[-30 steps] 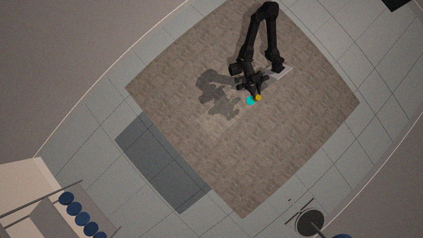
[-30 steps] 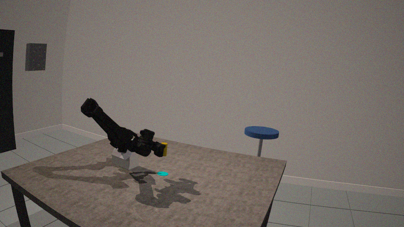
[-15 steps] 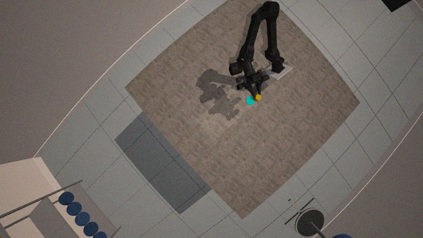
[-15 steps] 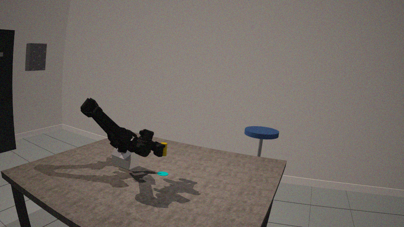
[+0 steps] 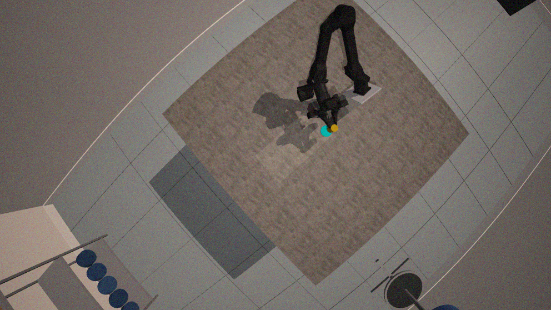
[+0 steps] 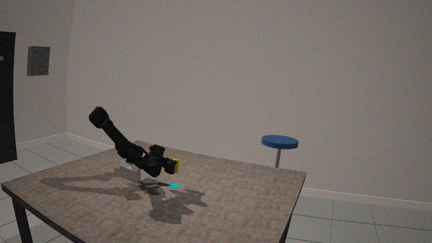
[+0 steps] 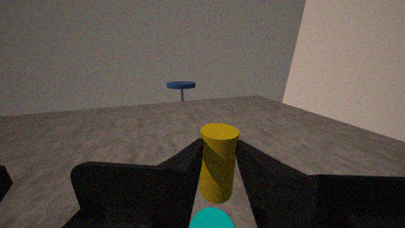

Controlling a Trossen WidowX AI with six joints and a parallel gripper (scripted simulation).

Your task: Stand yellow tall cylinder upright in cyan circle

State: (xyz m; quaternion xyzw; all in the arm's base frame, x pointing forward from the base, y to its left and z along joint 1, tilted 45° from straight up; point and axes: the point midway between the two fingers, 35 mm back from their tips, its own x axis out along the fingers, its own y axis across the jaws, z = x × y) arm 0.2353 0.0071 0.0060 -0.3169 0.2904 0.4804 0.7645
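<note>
Now: gripper tip 13 cm above the cyan circle. The rest, counted from my gripper tip: yellow tall cylinder: 2 cm below.
</note>
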